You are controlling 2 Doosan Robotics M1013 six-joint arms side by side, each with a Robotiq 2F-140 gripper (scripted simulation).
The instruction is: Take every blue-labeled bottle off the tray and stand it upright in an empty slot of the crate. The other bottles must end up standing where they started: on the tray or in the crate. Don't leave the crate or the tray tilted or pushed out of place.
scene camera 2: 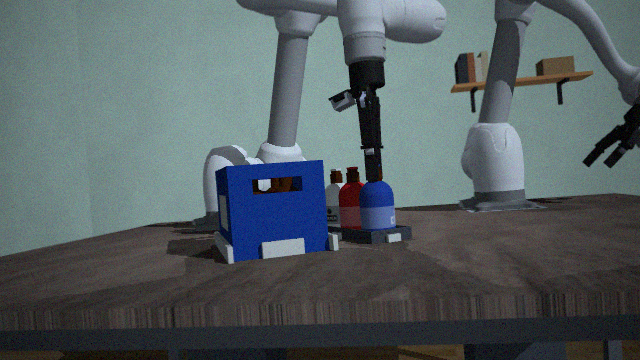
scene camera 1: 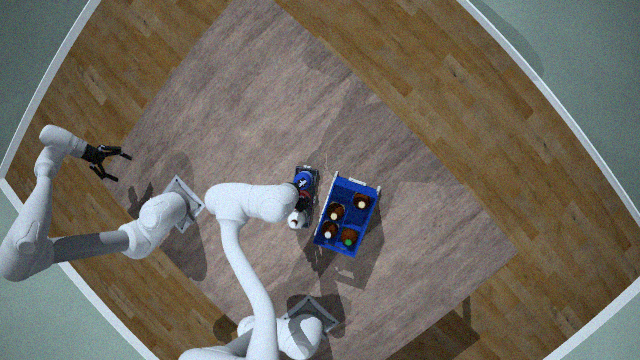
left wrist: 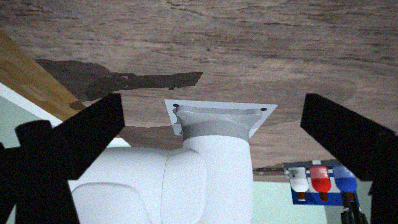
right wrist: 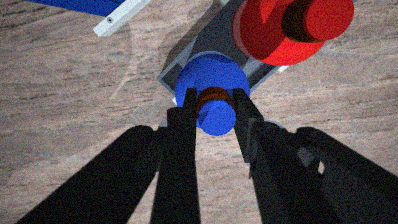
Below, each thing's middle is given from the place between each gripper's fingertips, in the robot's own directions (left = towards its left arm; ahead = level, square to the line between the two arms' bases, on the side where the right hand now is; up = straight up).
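Blue-labeled bottle (scene camera 2: 377,212): 8 cm below my right hand. Red bottle (scene camera 2: 349,208): 5 cm to the right of my right hand, 7 cm behind it, 8 cm below it. Dark tray (scene camera 2: 370,237): 5 cm to the right of my right hand, 7 cm behind it, 15 cm below it. Blue crate (scene camera 2: 253,219): 24 cm to the right of my right hand, 2 cm ahead of it, 8 cm below it.
My left hand (scene camera 1: 124,169) is 500 mm short of the red bottle, 770 mm to the left of it and 40 mm above it. Distances counted from my left hand: blue-labeled bottle 570 mm ahead, 720 mm to the right, 40 mm below; dark tray 500 mm ahead, 770 mm to the right, 110 mm below; blue crate 590 mm ahead, 960 mm to the right, 40 mm below.
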